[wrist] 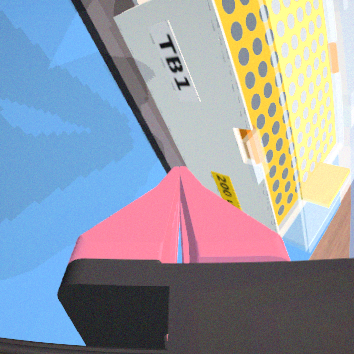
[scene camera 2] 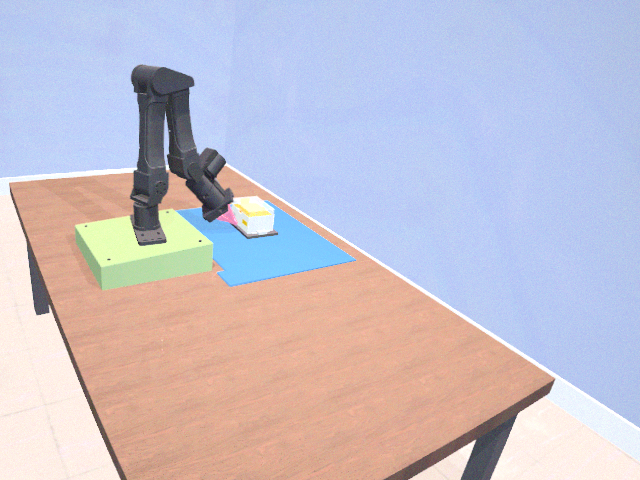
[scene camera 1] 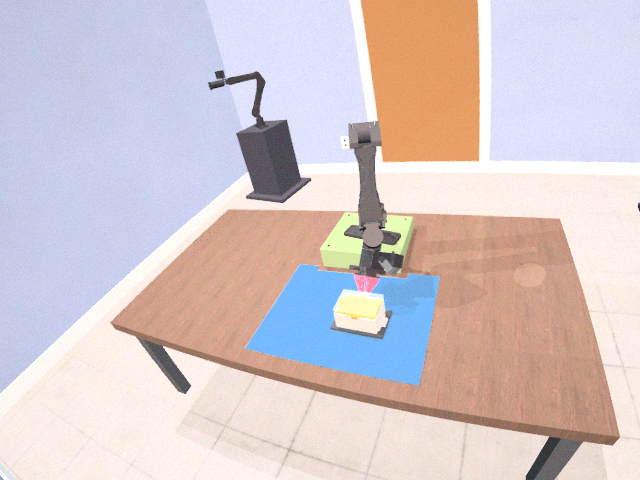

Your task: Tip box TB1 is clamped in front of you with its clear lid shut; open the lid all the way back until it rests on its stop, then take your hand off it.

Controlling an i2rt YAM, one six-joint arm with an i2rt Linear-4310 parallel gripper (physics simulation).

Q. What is my gripper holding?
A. Nothing.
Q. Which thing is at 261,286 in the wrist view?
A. My gripper.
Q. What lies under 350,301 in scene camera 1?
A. A lid.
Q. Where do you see a lid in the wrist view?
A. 287,66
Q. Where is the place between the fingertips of my gripper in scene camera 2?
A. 236,223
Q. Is my gripper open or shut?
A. Shut.
